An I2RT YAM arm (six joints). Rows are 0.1 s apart.
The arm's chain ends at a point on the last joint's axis. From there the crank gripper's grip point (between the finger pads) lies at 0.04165 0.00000 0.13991 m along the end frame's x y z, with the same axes.
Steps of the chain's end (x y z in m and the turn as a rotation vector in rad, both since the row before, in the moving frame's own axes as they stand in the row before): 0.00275, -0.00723, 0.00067, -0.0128, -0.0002, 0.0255; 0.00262, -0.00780, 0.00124, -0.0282, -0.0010, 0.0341; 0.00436, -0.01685, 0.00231, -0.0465, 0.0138, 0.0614; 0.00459, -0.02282, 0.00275, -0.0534, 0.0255, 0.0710; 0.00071, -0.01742, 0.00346, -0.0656, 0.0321, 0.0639; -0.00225, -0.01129, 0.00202, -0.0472, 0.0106, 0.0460; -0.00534, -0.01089, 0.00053, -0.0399, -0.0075, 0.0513; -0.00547, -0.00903, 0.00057, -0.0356, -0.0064, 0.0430; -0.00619, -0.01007, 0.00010, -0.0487, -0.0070, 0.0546
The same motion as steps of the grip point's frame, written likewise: 0.00269, -0.00438, 0.00066, -0.0128, -0.0002, 0.0255; 0.00239, -0.00244, 0.00121, -0.0282, -0.0010, 0.0341; 0.00601, -0.00775, 0.00151, -0.0465, 0.0138, 0.0614; 0.00777, -0.01231, 0.00137, -0.0534, 0.0255, 0.0710; 0.00479, -0.00550, 0.00167, -0.0656, 0.0321, 0.0639; -0.00097, -0.00275, 0.00137, -0.0472, 0.0106, 0.0460; -0.00659, -0.00320, 0.00068, -0.0399, -0.0075, 0.0513; -0.00651, -0.00228, 0.00071, -0.0356, -0.0064, 0.0430; -0.00742, -0.00101, 0.00017, -0.0487, -0.0070, 0.0546
